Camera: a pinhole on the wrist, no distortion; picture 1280 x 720 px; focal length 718.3 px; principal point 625.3 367.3 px. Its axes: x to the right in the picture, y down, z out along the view. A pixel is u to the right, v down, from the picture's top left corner.
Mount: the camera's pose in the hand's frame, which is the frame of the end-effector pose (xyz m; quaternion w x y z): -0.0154 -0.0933 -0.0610 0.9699 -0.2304 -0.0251 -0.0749
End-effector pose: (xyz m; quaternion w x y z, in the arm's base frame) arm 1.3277 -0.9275 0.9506 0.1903 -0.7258 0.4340 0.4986
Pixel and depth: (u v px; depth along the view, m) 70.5 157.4 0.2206
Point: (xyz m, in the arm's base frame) 1.2419 -0.7188 1.0566
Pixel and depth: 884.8 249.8 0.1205
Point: 1.3487 -0.8615 0.8952
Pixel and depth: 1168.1 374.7 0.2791
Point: 1.2318 -0.8697 0.6954
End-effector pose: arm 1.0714 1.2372 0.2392 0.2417 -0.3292 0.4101 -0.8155
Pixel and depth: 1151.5 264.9 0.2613
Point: 1.1083 1.0425 0.4144
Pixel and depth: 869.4 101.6 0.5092
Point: 1.3469 0.9370 0.5430
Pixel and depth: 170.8 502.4 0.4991
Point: 1.5490 1.1477 0.0599
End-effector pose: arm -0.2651 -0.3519 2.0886 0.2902 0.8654 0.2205 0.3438
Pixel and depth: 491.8 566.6 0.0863
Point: -0.2869 -0.3472 2.0524
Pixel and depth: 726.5 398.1 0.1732
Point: -0.1956 -0.3712 2.0293
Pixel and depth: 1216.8 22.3 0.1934
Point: -0.0820 -0.2574 1.9764
